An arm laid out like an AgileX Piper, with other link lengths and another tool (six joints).
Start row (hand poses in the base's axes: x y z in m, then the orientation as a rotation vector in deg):
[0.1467, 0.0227, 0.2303, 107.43, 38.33, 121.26]
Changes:
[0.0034, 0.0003, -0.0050, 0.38, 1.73, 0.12]
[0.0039, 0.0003, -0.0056, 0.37, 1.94, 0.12]
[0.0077, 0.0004, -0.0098, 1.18, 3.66, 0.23]
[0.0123, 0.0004, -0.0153, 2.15, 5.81, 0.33]
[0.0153, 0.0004, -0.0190, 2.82, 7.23, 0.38]
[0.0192, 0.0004, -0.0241, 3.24, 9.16, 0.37]
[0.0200, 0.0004, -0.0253, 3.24, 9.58, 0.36]
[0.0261, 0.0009, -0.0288, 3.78, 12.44, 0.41]
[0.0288, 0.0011, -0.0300, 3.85, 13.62, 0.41]
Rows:
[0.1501, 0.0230, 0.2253, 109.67, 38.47, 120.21]
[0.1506, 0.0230, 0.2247, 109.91, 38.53, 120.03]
[0.1544, 0.0231, 0.2205, 112.36, 38.24, 119.25]
[0.1590, 0.0231, 0.2150, 115.40, 37.87, 118.17]
[0.1620, 0.0231, 0.2113, 117.41, 37.57, 117.44]
[0.1659, 0.0231, 0.2062, 119.86, 37.54, 116.01]
[0.1667, 0.0231, 0.2050, 120.34, 37.61, 115.62]
[0.1728, 0.0236, 0.2015, 123.91, 37.68, 113.40]
[0.1755, 0.0238, 0.2003, 125.28, 37.84, 112.33]

